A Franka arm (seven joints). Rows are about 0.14 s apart.
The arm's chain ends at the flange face. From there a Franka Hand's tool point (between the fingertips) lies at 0.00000 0.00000 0.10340 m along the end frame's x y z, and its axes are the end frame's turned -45 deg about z.
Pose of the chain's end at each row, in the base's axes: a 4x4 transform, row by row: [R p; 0 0 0 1], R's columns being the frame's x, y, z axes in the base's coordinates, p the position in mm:
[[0.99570 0.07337 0.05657 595.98], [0.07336 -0.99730 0.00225 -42.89], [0.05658 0.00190 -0.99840 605.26], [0 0 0 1]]
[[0.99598 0.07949 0.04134 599.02], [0.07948 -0.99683 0.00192 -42.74], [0.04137 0.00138 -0.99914 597.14], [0 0 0 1]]
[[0.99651 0.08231 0.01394 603.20], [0.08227 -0.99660 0.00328 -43.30], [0.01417 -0.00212 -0.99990 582.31], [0 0 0 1]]
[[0.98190 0.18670 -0.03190 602.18], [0.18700 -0.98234 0.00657 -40.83], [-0.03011 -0.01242 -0.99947 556.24], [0 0 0 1]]
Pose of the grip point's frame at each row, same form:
[[0.65219 0.75595 0.05657 601.83], [0.75707 -0.65332 0.00225 -42.66], [0.03866 0.04135 -0.99840 502.03], [0 0 0 1]]
[[0.64806 0.76047 0.04134 603.29], [0.76107 -0.64866 0.00192 -42.54], [0.02828 0.03023 -0.99914 493.83], [0 0 0 1]]
[[0.64644 0.76284 0.01394 604.64], [0.76288 -0.64653 0.00328 -42.96], [0.01152 0.00852 -0.99990 478.92], [0 0 0 1]]
[[0.56229 0.82632 -0.03190 598.88], [0.82685 -0.56239 0.00657 -40.15], [-0.01251 -0.03007 -0.99947 452.89], [0 0 0 1]]

